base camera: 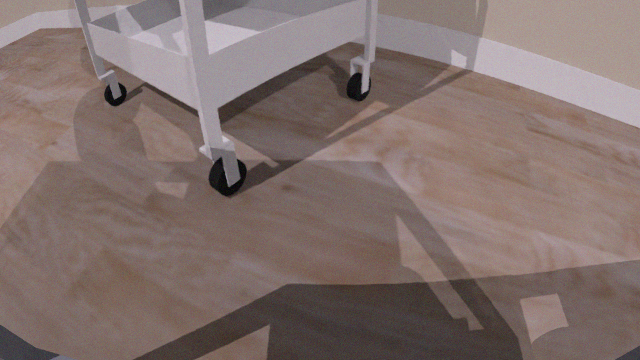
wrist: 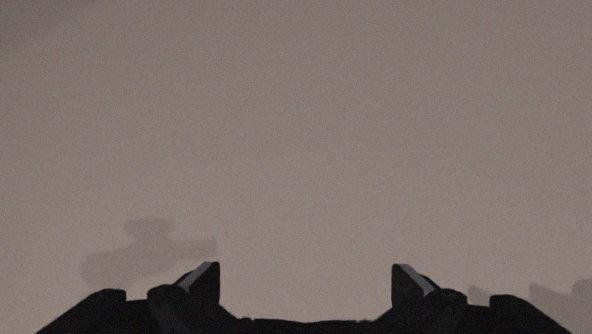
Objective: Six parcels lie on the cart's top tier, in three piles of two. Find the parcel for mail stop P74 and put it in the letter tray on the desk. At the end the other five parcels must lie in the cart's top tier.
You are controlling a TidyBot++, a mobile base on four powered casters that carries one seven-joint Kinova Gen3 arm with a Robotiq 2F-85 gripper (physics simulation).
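Places are measured from the arm's base along level axes (x up, y back, z right), in metres.
Pixels of known places: gripper, fingertip midpoint: [wrist: 305,282].
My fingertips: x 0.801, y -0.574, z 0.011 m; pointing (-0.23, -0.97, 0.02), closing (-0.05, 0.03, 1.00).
Behind a point stands the place of what it marks.
The white cart [base camera: 285,55] {x -0.243, y -0.538, z -0.055 m} stands close in front of the base in the base camera view, at the upper left and middle. Its lowest tier, posts and three black-wheeled casters show there. The top tier lies above that view, and the parcels, the desk and the letter tray show in neither view. My gripper [wrist: 305,282] {x 0.801, y -0.574, z 0.011 m} is open and empty in the wrist view, with its two fingertips wide apart. It faces a plain beige wall [wrist: 310,150] {x 0.795, y -1.003, z 0.032 m}, and its distance from the cart cannot be told.
A beige wall with a white baseboard [base camera: 530,65] {x -0.336, y -0.809, z 0.476 m} runs behind the cart and along the right. Wood floor [base camera: 325,225] {x -0.397, y -0.391, z -0.001 m} lies between the base and the cart, with shadows of the robot and cart on it. Faint shadows fall on the wall in the wrist view.
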